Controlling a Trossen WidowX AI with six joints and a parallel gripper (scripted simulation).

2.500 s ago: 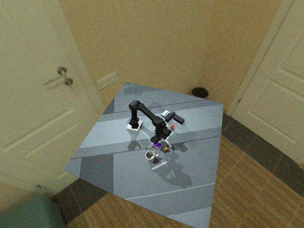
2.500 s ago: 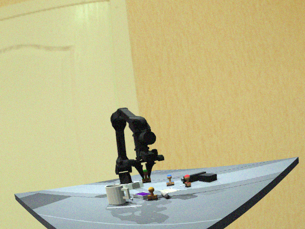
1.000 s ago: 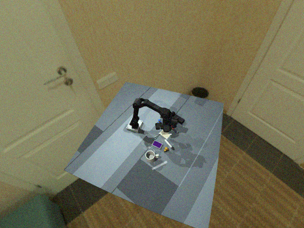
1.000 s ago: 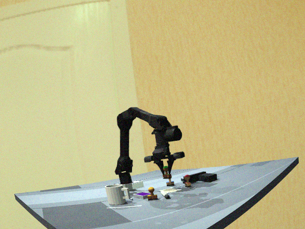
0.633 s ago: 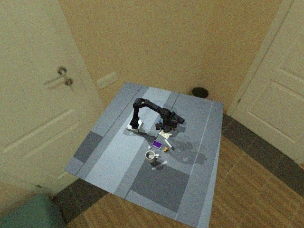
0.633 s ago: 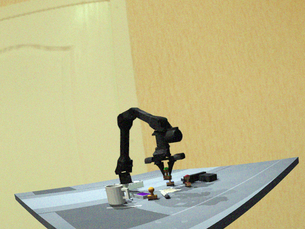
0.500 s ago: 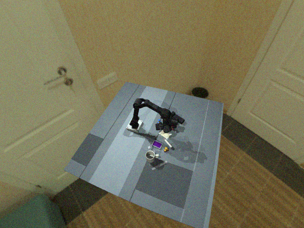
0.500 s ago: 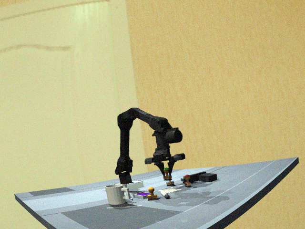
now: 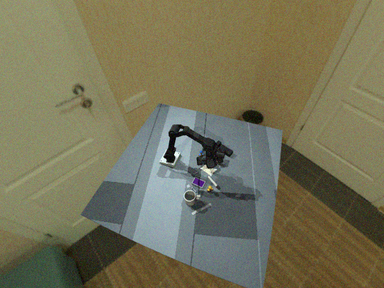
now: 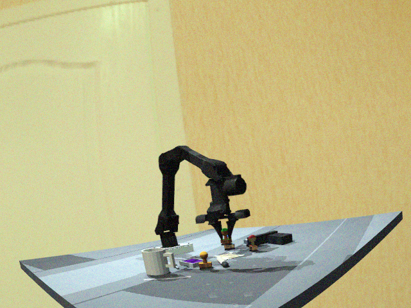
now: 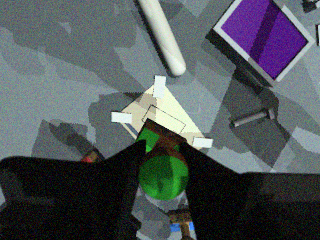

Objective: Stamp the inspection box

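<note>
Now: the white card 70 mm below my gripper tip, 10 mm to the left of it and 10 mm behind it. From my gripper tip the other things lie so: white marker 120 mm to the right, 60 mm below, 60 mm ahead; green-knobbed stamp right at my gripper tip; red-knobbed stamp 90 mm to the left, 60 mm ahead, 50 mm below.
</note>
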